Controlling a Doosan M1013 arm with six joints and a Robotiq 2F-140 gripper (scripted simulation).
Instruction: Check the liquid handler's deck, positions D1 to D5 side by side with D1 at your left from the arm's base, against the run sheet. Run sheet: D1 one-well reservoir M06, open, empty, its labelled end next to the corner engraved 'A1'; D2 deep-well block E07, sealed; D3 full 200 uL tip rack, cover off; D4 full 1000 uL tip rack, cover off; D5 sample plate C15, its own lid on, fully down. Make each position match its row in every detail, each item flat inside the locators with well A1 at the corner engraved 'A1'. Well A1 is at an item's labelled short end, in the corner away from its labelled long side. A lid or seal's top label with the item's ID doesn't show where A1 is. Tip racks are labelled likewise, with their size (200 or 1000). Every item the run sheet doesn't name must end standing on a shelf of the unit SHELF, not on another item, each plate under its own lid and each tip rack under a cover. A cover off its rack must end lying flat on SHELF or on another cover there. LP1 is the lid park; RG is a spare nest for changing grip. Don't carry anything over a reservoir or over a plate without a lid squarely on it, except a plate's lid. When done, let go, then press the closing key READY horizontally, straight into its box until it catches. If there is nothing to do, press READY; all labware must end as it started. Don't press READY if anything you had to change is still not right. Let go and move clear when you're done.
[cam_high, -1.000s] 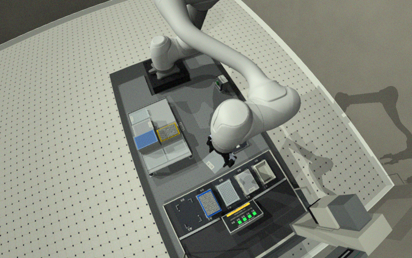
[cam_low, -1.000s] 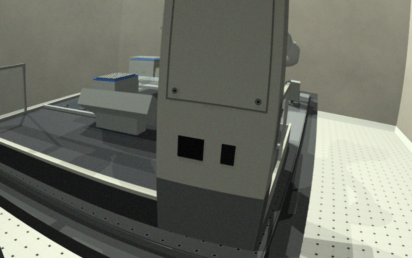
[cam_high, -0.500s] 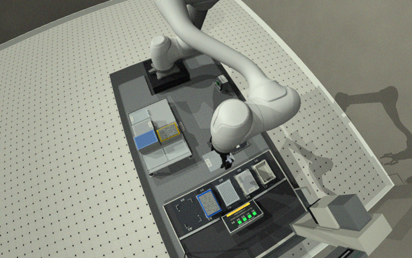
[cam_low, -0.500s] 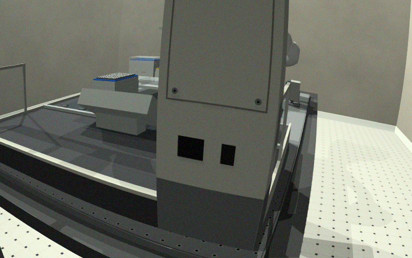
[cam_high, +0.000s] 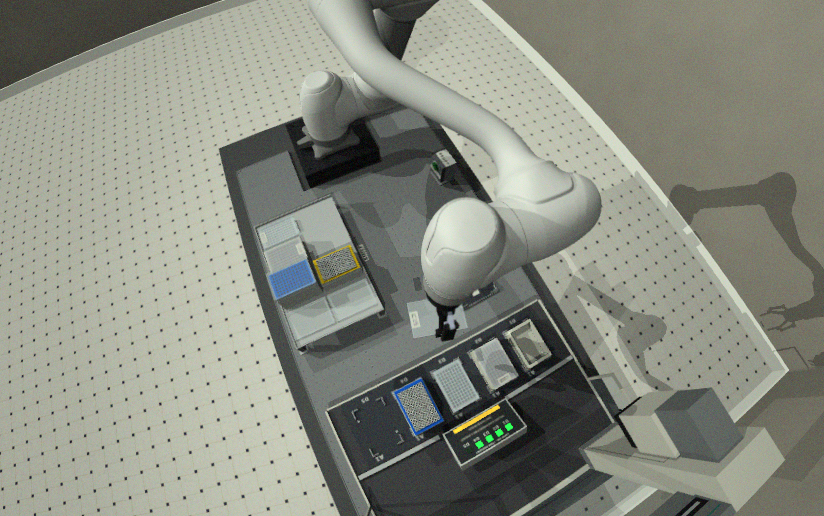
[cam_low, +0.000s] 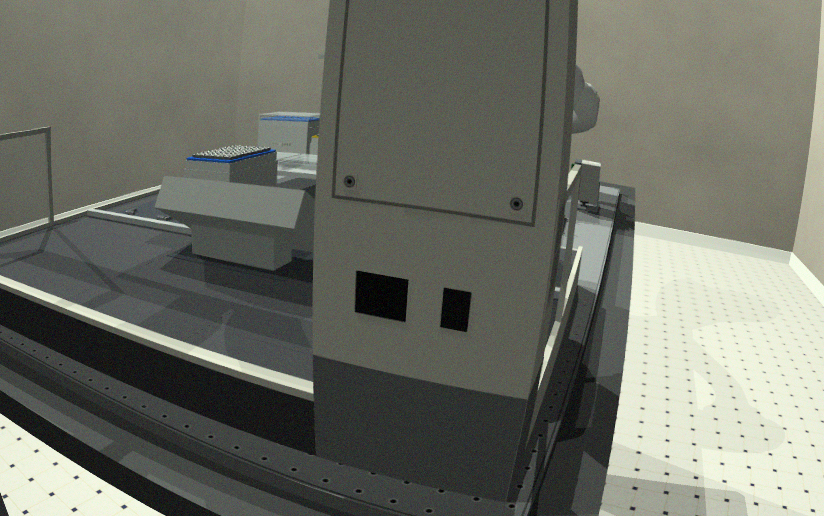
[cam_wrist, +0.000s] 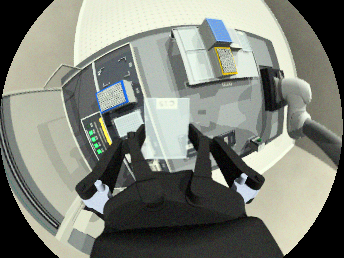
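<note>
Now: the flat lid 20 mm below my hand. Round my hand: sealed deep-well block: 170 mm ahead, 120 mm to the left, 240 mm below; then white well plate: 160 mm ahead, 10 mm to the right, 260 mm below; then blue-rimmed tip rack: 170 mm ahead, 130 mm to the right, 200 mm below.
</note>
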